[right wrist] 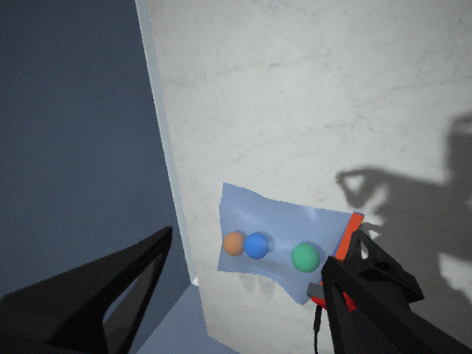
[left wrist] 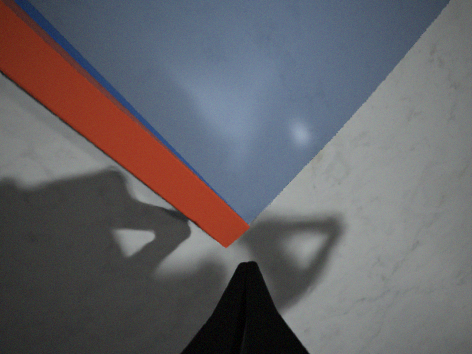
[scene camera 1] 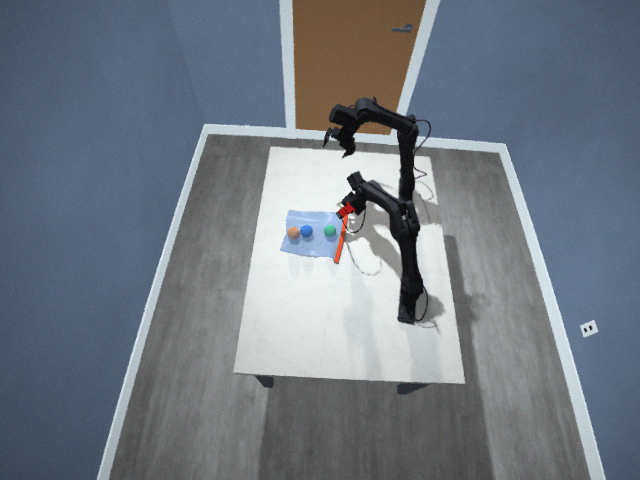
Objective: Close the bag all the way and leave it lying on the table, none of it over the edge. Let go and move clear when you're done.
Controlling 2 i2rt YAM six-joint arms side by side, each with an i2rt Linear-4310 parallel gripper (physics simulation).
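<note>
The clear blue bag lies flat on the table with an orange, a blue and a green ball in it. An orange strip runs along its mouth. In the left wrist view a dark blue line beside the strip narrows toward the corner; I cannot tell whether the mouth is sealed. My left gripper is shut and empty just beyond the strip's corner; its fingertips are hidden in scene camera 1. My right gripper is open and empty, high above the table's upper part.
The white table extends past the bag on all sides. Its left edge is close to the bag's left side in scene camera 1. The left arm reaches in from the right, with the right arm above it.
</note>
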